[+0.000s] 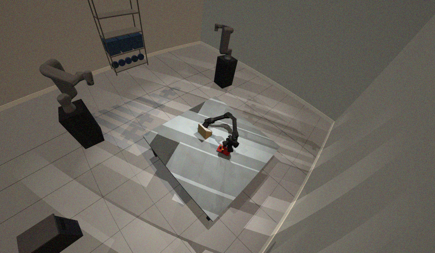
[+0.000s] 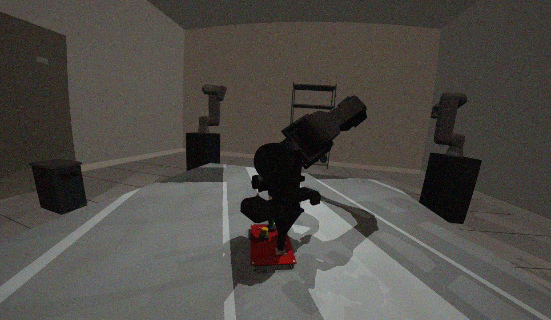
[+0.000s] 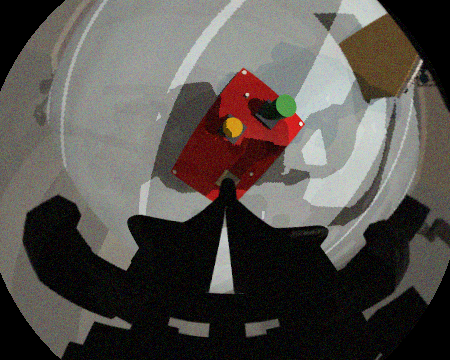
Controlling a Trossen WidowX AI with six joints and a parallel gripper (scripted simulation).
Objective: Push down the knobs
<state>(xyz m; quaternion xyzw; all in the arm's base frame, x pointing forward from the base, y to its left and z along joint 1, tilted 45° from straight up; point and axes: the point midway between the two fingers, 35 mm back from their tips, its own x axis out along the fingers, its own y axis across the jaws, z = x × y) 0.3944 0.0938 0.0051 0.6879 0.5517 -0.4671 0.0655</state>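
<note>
My gripper tip is now 2 cm above the black knob. From my gripper tip the other things lie so: green knob (8 cm behind, 5 cm to the right, 2 cm below).
</note>
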